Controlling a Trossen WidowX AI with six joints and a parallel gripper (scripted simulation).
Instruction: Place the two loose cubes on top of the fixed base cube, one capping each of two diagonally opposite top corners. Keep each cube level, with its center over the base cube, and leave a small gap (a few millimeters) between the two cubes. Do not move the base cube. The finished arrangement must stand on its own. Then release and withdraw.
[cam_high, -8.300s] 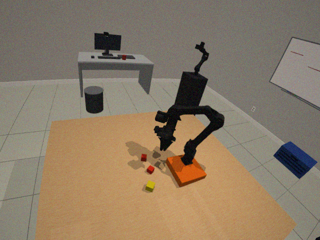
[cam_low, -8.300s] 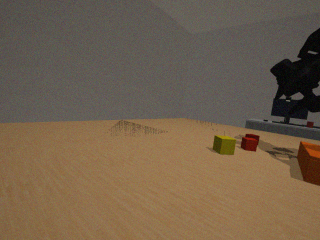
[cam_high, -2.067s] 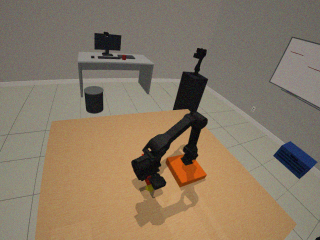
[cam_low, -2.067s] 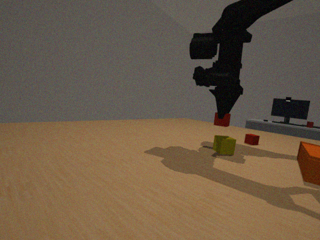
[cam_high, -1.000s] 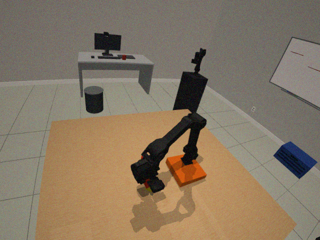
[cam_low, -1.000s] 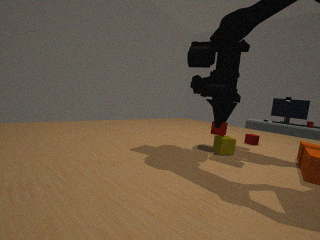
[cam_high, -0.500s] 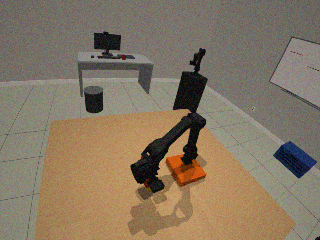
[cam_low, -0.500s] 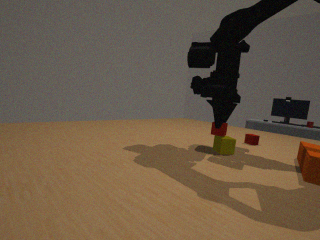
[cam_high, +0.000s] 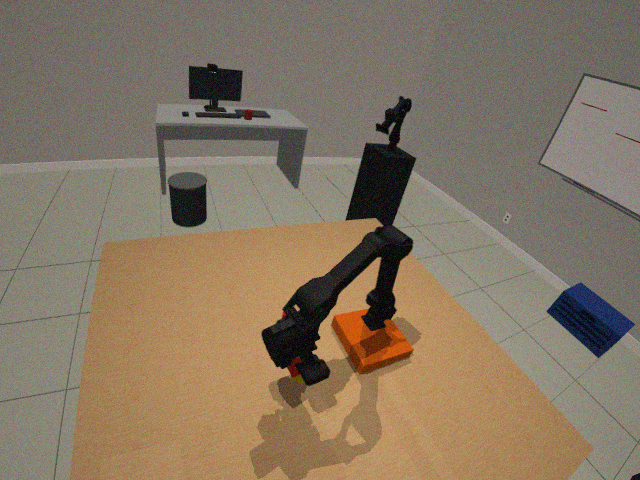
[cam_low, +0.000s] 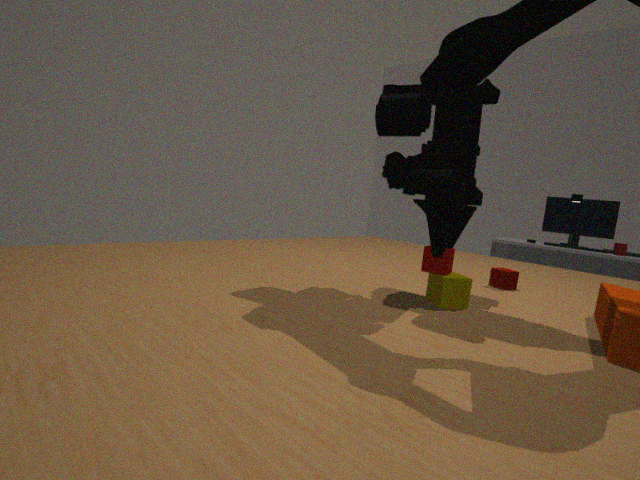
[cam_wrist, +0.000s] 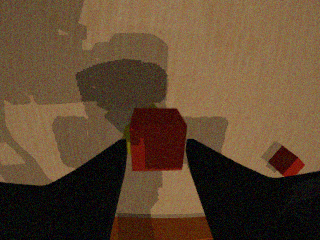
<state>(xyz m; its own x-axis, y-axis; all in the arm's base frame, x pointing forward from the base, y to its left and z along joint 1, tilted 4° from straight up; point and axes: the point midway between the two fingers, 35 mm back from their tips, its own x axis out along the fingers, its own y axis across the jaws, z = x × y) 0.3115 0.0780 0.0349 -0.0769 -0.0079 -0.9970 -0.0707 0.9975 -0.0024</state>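
Right now my gripper tip is 2 cm past the yellow base cube and 4 cm above it. The rest, counted from my gripper tip: red cube (6 cm behind, 20 cm to the right, 5 cm below).
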